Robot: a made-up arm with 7 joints. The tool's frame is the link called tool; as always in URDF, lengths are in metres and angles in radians.
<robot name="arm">
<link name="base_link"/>
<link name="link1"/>
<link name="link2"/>
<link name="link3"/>
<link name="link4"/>
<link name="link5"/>
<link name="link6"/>
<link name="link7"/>
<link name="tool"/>
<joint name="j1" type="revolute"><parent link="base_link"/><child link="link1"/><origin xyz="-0.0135 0.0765 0.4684"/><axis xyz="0 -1 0"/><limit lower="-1.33" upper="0.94"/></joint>
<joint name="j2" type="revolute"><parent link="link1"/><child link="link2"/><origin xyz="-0.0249 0.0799 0.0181"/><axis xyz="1 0 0"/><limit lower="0.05" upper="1.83"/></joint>
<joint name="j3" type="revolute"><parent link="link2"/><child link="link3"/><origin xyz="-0.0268 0.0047 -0.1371"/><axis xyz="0 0 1"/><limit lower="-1.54" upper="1.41"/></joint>
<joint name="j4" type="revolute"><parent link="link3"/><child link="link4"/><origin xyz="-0.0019 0.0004 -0.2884"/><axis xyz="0 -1 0"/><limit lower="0.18" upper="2.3"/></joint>
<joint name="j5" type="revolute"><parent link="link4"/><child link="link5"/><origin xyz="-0.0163 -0.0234 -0.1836"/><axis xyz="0 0 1"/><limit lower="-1.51" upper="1.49"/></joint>
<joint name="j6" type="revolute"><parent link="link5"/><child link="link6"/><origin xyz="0.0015 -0.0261 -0.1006"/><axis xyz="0 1 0"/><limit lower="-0.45" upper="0.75"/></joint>
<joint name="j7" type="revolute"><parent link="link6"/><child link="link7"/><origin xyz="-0.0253 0.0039 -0.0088"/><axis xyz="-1 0 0"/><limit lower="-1.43" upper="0.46"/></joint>
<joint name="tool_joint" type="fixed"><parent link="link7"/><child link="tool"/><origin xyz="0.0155 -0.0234 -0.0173"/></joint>
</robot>
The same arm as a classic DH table. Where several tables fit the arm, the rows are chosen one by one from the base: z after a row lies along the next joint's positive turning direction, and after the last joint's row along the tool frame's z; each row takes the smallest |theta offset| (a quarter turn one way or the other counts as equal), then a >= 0, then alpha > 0; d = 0 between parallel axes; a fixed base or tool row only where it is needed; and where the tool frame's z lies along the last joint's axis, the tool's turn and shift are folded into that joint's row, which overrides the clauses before.
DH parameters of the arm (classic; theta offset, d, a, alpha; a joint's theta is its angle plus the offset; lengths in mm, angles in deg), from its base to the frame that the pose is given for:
base (fixed): 0.00 468.4 -13.5 90.00
j1: 90.00 -156.4 18.1 90.00
j2: -90.00 -51.7 4.7 -90.00
j3: 90.00 -425.5 1.9 -90.00
j4: 0.00 23.0 16.3 90.00
j5: 0.00 -284.2 -1.5 90.00
j6: -90.00 -22.2 8.8 -90.00
j7: 90.00 9.8 23.4 -90.00
tool (fixed): 90.00 -17.3 0.0 0.00
Joint limits (deg, base to tool): -76.20..53.86 2.86..104.85 -88.24..80.79 10.31..131.78 -86.52..85.37 -25.78..42.97 -81.93..26.36

